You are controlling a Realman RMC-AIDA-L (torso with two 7-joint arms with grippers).
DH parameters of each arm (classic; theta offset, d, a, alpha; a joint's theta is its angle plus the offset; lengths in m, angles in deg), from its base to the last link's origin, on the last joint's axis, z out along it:
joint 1: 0 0.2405 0 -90
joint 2: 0 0 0 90
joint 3: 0 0.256 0 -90
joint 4: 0 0 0 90
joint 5: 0 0.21 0 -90
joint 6: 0 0 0 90
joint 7: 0 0.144 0 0
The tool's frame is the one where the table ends.
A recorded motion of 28 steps. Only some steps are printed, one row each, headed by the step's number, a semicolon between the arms.
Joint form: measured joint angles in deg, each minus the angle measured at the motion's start. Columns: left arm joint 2, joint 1, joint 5, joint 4, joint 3, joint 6, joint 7; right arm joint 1, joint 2, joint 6, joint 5, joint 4, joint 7, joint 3.
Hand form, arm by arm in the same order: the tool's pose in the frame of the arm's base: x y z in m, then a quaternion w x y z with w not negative. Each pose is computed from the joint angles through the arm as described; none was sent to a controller.
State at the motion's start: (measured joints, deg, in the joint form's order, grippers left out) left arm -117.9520 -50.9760 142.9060 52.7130 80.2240 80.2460 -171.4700; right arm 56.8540 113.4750 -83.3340 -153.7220 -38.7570 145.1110 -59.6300
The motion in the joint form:
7: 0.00 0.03 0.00 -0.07 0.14 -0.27 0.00; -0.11 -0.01 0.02 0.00 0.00 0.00 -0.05
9: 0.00 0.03 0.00 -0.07 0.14 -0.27 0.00; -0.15 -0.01 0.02 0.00 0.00 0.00 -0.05
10: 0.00 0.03 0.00 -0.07 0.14 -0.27 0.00; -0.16 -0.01 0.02 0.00 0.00 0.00 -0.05
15: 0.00 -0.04 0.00 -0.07 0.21 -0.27 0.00; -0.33 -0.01 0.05 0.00 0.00 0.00 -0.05
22: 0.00 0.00 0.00 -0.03 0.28 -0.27 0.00; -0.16 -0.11 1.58 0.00 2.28 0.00 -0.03
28: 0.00 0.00 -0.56 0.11 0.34 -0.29 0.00; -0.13 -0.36 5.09 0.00 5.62 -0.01 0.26
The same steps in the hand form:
7: -0.1512 0.3941 -0.0455 0.15936 -0.83056 -0.51465 0.14108; 0.1938 0.4198 0.0055 0.14483 -0.86778 0.44049 -0.17872
9: -0.1512 0.3941 -0.0455 0.15936 -0.83056 -0.51465 0.14108; 0.1941 0.4197 0.0055 0.14477 -0.86763 0.44080 -0.17877
10: -0.1512 0.3941 -0.0455 0.15936 -0.83056 -0.51465 0.14108; 0.1942 0.4197 0.0055 0.14475 -0.86759 0.44087 -0.17878
15: -0.1508 0.3942 -0.0456 0.15942 -0.83102 -0.51379 0.14146; 0.1954 0.4192 0.0055 0.14471 -0.86695 0.44210 -0.17888
22: -0.1509 0.3940 -0.0457 0.15947 -0.83113 -0.51351 0.14179; 0.2013 0.4185 0.0012 0.14405 -0.86297 0.44945 -0.18037
28: -0.1491 0.3937 -0.0462 0.15650 -0.83219 -0.51368 0.13821; 0.2118 0.4199 -0.0035 0.15338 -0.85634 0.46045 -0.17649

